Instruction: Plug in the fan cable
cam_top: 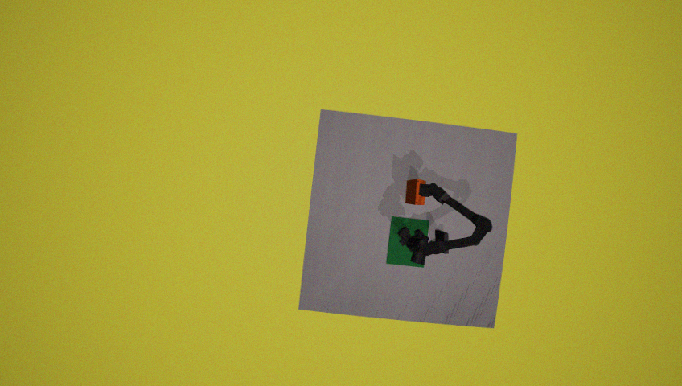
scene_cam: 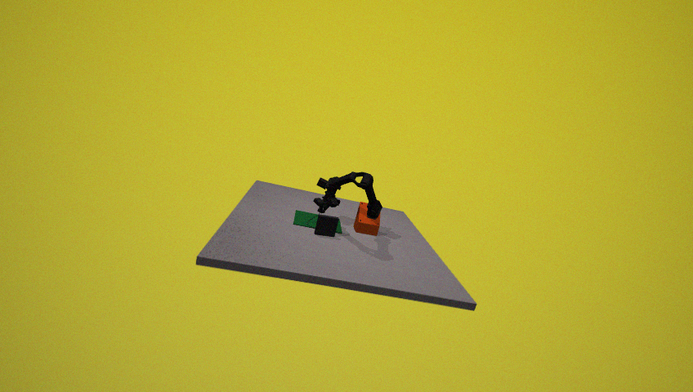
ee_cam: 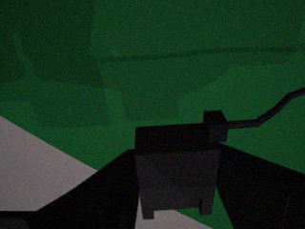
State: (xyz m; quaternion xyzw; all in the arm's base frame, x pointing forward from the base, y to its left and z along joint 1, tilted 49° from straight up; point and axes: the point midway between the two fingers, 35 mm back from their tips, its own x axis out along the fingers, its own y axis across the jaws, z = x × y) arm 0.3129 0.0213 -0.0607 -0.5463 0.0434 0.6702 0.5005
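Now: gripper tip 70 mm above the green board, 40 mm to the right of it and 10 mm short of it. Also, from my gripper tip: black fan: 220 mm to the left, 30 mm behind; then fan plug: right at my gripper tip; then white four-pin header: 90 mm to the left, 60 mm below, 20 mm behind.
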